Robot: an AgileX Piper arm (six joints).
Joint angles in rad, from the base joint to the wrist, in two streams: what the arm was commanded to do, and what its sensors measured. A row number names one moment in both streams.
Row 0, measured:
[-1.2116 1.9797 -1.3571 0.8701 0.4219 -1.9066]
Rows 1 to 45, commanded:
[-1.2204 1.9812 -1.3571 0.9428 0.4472 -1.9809]
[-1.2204 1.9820 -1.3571 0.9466 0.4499 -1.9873]
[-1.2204 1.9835 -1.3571 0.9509 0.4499 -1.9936]
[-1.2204 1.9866 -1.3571 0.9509 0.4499 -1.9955]
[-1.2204 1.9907 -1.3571 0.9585 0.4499 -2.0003]
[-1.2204 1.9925 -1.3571 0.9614 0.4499 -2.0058]
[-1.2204 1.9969 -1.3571 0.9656 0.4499 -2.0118]
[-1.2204 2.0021 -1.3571 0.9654 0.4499 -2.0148]
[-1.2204 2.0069 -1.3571 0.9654 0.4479 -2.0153]
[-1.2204 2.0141 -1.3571 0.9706 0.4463 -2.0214]
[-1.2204 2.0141 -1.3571 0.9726 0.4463 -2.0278]
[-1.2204 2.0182 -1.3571 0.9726 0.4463 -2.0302]
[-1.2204 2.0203 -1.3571 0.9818 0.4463 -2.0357]
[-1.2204 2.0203 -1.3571 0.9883 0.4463 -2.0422]
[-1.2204 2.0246 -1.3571 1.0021 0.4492 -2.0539]
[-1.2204 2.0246 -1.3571 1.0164 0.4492 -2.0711]
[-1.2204 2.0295 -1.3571 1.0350 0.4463 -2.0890]
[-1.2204 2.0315 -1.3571 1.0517 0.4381 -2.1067]
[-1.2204 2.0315 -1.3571 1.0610 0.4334 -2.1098]
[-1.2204 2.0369 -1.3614 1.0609 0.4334 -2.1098]
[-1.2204 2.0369 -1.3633 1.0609 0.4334 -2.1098]
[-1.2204 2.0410 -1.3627 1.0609 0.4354 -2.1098]
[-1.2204 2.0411 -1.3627 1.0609 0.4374 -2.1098]
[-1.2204 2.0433 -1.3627 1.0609 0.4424 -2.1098]
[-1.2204 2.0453 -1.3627 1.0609 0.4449 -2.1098]
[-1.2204 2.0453 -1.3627 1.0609 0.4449 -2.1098]
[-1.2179 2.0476 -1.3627 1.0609 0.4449 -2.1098]
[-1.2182 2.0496 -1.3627 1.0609 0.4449 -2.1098]
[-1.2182 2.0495 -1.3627 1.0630 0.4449 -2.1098]
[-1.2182 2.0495 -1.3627 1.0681 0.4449 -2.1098]
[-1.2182 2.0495 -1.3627 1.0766 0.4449 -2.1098]
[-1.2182 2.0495 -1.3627 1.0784 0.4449 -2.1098]
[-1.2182 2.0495 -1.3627 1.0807 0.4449 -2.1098]
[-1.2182 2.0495 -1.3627 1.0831 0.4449 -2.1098]
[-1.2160 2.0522 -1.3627 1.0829 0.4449 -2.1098]
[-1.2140 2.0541 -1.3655 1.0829 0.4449 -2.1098]
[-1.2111 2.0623 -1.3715 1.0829 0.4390 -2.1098]
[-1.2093 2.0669 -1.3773 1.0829 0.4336 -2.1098]
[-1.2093 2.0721 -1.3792 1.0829 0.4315 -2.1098]
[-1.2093 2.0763 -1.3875 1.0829 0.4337 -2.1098]
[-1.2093 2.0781 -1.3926 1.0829 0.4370 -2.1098]
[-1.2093 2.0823 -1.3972 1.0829 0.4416 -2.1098]
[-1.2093 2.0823 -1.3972 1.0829 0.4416 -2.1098]
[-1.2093 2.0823 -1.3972 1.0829 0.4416 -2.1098]
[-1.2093 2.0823 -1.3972 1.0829 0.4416 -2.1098]
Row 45, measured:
[-1.2116 2.0818 -1.3905 1.0686 0.4222 -2.1031]
